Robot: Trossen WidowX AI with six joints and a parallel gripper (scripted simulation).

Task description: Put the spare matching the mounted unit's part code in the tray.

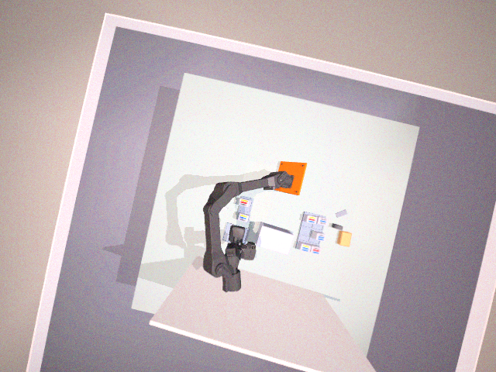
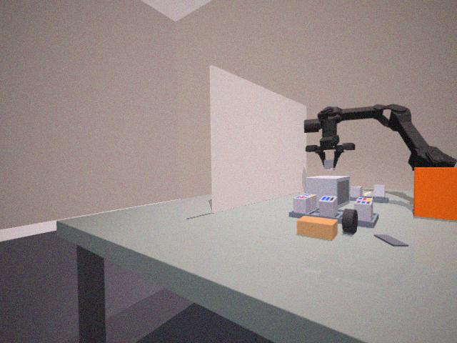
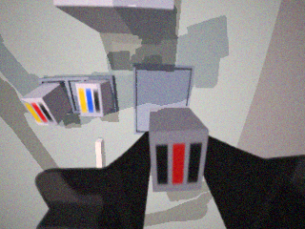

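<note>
Now: gripper tip 12 cm above the lilac tray and 1 cm to the left of it. Round my gripper tip: orange-tan block (55 cm to the left, 13 cm behind, 11 cm below); then tall white panel (18 cm ahead, 17 cm to the left, 10 cm above); then black wheel (49 cm to the left, 18 cm behind, 10 cm below).
</note>
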